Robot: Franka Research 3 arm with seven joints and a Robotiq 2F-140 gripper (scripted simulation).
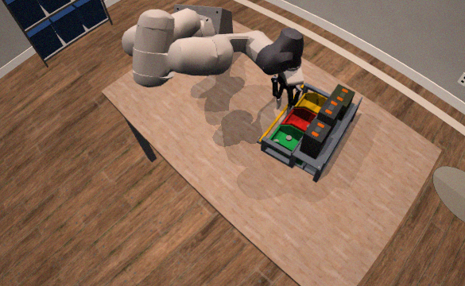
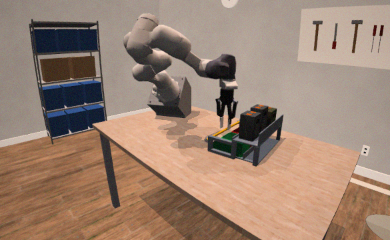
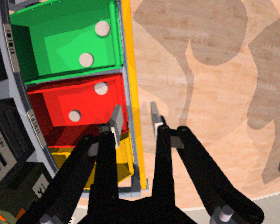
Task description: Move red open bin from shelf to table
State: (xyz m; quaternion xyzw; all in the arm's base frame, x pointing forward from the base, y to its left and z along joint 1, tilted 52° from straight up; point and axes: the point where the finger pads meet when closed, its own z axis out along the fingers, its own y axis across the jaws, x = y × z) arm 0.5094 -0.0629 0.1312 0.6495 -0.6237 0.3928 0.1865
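Right now the yellow bar is 40 mm below my hand. The rest, counted from my hand: red open bin 110 mm ahead, 60 mm below, 10 mm to the right; yellow bin 120 mm ahead, 100 mm to the left, 60 mm below; green bin 120 mm to the right, 90 mm ahead, 60 mm below.
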